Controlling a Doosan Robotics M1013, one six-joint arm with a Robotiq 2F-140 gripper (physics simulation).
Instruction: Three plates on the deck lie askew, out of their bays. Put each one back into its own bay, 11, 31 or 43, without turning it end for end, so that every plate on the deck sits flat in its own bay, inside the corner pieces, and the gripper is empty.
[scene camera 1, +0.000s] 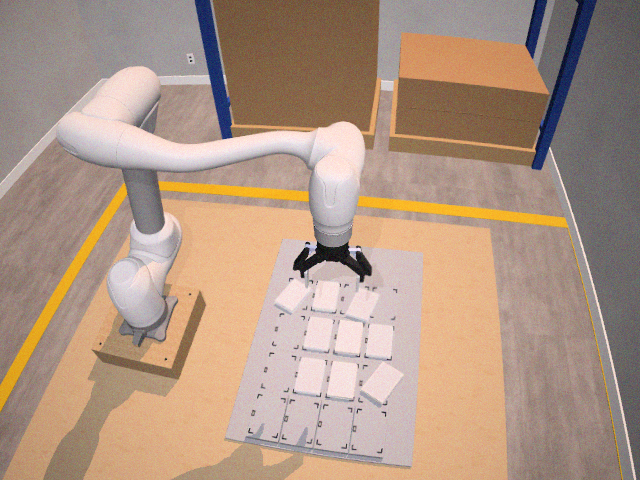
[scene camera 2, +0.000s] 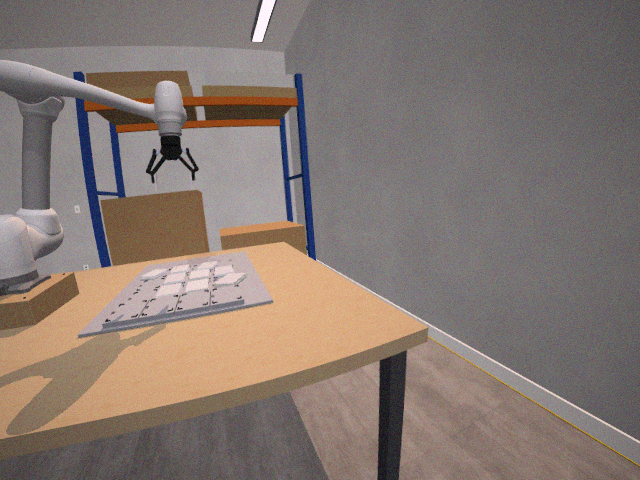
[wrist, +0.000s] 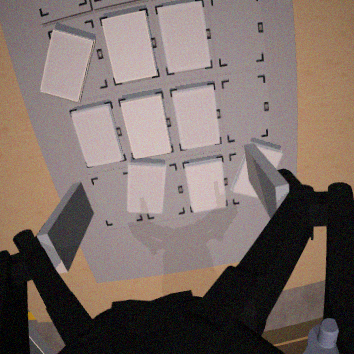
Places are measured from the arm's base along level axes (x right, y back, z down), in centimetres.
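Where they show: gripper, fingertip midpoint: (scene camera 1: 332, 285) (scene camera 2: 174, 190) (wrist: 164, 180); arm's base, link origin: (scene camera 1: 149, 316) (scene camera 2: 16, 287).
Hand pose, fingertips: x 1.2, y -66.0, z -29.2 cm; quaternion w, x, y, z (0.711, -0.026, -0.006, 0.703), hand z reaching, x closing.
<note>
Each offset is from my fingertips to the top centre of the thing. "spot": to the spot under its first point. Level surfaces: height alone.
Three white plates lie turned askew on the grey deck @[dz +38.2 cm] (scene camera 1: 408, 289) (scene camera 2: 258, 289) (wrist: 280, 30). The plate by bay 11 @[spot: dx -20.7, dy +17.4, dz +36.7 cm] (scene camera 1: 292, 296) (scene camera 2: 154, 273) is at the back left; in the wrist view a finger partly hides this plate @[dx -21.8, dy +17.3, dz +36.6 cm] (wrist: 242, 176). The plate by bay 31 @[spot: dx -19.4, dy -8.1, dz +36.7 cm] (scene camera 1: 361, 304) (wrist: 146, 187) reaches over towards the back right bay. The plate by bay 43 @[spot: dx +11.2, dy -16.9, dz +36.6 cm] (scene camera 1: 382, 383) (scene camera 2: 230, 279) (wrist: 67, 64) lies across its corner pieces at the right. My gripper (scene camera 1: 332, 283) (scene camera 2: 174, 183) (wrist: 164, 180) is open and empty, high above the back row of plates.
Several other white plates sit squarely in bays, among them one in the back row @[spot: dx -22.0, dy +4.9, dz +36.8 cm] (scene camera 1: 326, 296) (wrist: 205, 186) between two askew plates. A low rail @[spot: dx +34.7, dy +2.1, dz +36.9 cm] (scene camera 1: 315, 448) (scene camera 2: 175, 314) runs along the deck's front. The arm's wooden base block (scene camera 1: 180, 335) stands to the left.
</note>
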